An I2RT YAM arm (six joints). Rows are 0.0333 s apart.
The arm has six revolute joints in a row. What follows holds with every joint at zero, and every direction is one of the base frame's.
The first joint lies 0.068 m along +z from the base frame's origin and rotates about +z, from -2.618 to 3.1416 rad.
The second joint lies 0.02 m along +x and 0.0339 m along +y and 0.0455 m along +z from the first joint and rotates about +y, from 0 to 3.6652 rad.
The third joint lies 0.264 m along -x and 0.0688 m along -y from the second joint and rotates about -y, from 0 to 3.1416 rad.
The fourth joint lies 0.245 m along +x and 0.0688 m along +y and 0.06 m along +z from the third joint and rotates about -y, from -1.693 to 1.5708 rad.
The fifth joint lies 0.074 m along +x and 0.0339 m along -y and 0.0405 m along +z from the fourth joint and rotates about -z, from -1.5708 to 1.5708 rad.
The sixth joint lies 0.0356 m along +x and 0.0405 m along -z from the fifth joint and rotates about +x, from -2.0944 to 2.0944 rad.
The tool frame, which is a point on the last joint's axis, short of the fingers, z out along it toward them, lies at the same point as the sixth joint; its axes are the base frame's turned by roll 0, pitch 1.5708 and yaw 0 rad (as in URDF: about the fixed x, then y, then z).
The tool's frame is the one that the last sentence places.
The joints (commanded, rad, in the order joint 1, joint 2, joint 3, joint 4, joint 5, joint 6), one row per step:
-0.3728, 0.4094, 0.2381, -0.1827, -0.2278, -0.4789
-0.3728, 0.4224, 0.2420, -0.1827, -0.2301, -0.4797
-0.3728, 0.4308, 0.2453, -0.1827, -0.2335, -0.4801
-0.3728, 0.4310, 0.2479, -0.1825, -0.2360, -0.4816
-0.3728, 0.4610, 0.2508, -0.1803, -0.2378, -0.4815
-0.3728, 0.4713, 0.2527, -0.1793, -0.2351, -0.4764
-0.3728, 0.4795, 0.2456, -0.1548, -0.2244, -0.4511
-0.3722, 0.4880, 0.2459, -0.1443, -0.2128, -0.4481
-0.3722, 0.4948, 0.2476, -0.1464, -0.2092, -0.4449
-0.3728, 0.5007, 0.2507, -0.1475, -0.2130, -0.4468
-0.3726, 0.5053, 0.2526, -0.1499, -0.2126, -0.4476
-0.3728, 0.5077, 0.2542, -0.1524, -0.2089, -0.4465
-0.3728, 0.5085, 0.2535, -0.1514, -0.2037, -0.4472
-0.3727, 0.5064, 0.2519, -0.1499, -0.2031, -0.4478
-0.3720, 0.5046, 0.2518, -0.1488, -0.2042, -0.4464
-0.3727, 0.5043, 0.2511, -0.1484, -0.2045, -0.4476
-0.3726, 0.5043, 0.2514, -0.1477, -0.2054, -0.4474
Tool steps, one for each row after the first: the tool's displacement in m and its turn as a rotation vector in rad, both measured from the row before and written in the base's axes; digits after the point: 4 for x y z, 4 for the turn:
0.0011, -0.0004, -0.0001, 0.0033, 0.0083, 0.0024
0.0008, -0.0002, 0.0002, 0.0026, 0.0044, 0.0033
0.0001, 0.0001, 0.0009, -0.0015, -0.0026, 0.0029
0.0025, -0.0009, -0.0022, 0.0098, 0.0229, 0.0016
0.0009, -0.0004, -0.0004, 0.0064, 0.0067, -0.0044
0.0013, -0.0009, -0.0010, 0.0161, -0.0100, -0.0193
0.0010, -0.0007, 0.0001, -0.0022, -0.0009, -0.0112
0.0005, -0.0003, -0.0004, 0.0043, 0.0068, -0.0045
0.0005, -0.0002, 0.0003, 0.0010, 0.0034, 0.0036
0.0003, -0.0001, -0.0001, 0.0010, 0.0049, 0.0001
0.0001, -0.0002, 0.0000, 0.0009, 0.0035, -0.0040
0.0000, -0.0002, -0.0003, -0.0024, 0.0013, -0.0045
-0.0002, 0.0001, -0.0002, -0.0015, -0.0017, -0.0002
-0.0001, 0.0002, 0.0003, 0.0007, -0.0030, 0.0012
-0.0001, -0.0001, -0.0002, -0.0010, 0.0001, 0.0000
0.0001, 0.0000, 0.0002, 0.0001, -0.0011, 0.0009

